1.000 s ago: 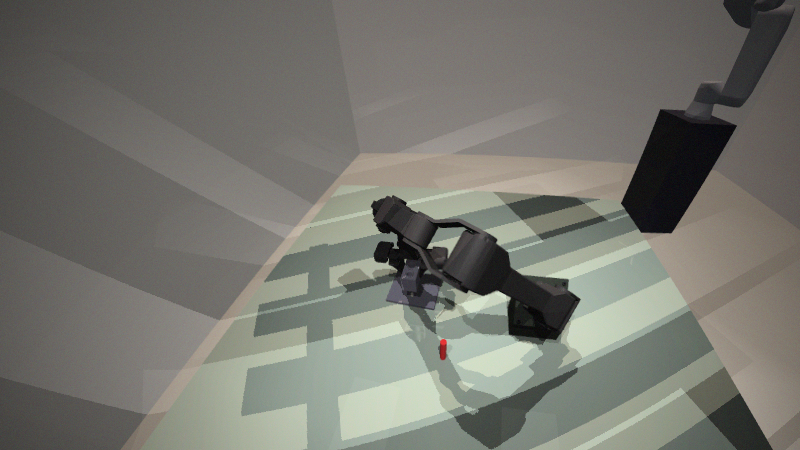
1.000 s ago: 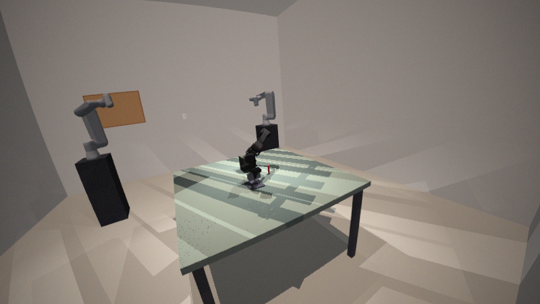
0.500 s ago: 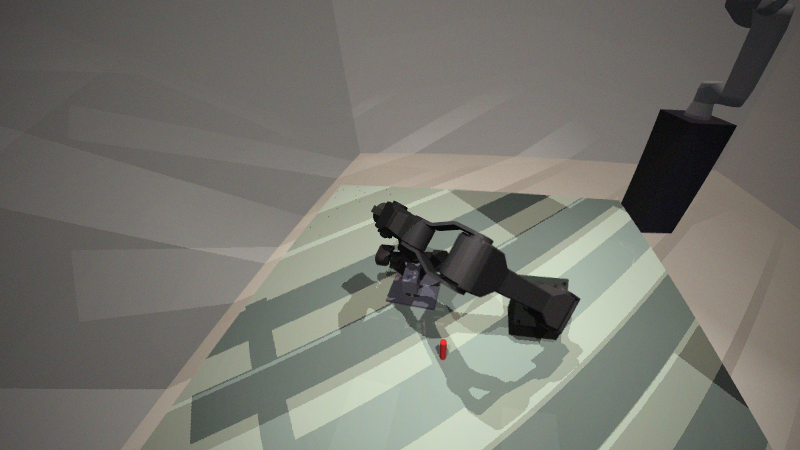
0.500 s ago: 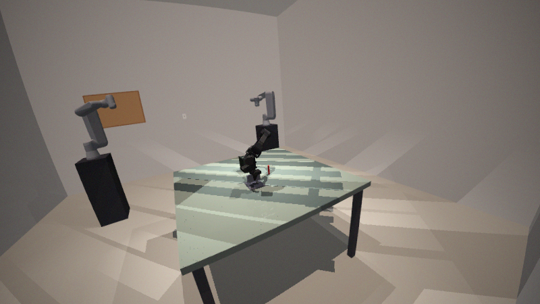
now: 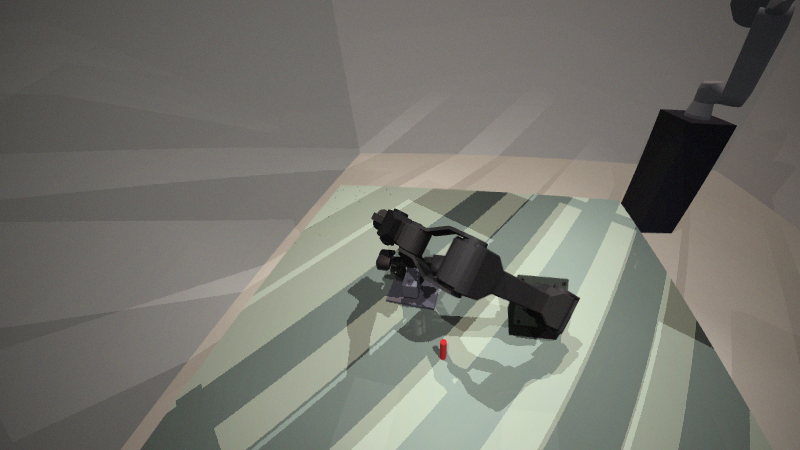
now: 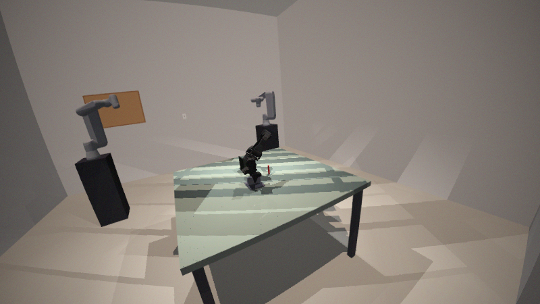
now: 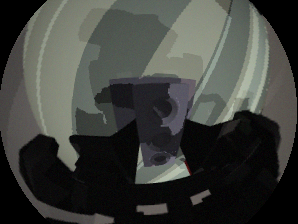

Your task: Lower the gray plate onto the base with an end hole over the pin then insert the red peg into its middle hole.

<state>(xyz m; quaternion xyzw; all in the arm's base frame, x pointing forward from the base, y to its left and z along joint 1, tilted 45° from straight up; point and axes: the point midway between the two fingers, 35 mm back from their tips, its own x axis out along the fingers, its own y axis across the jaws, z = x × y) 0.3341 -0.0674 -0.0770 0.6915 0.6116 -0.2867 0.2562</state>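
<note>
The gray plate lies 30 mm above my gripper tip. The rest, counted from my gripper tip: red peg (200 mm to the left, 90 mm behind, 10 mm above); then base (20 mm to the left, 20 mm below).
</note>
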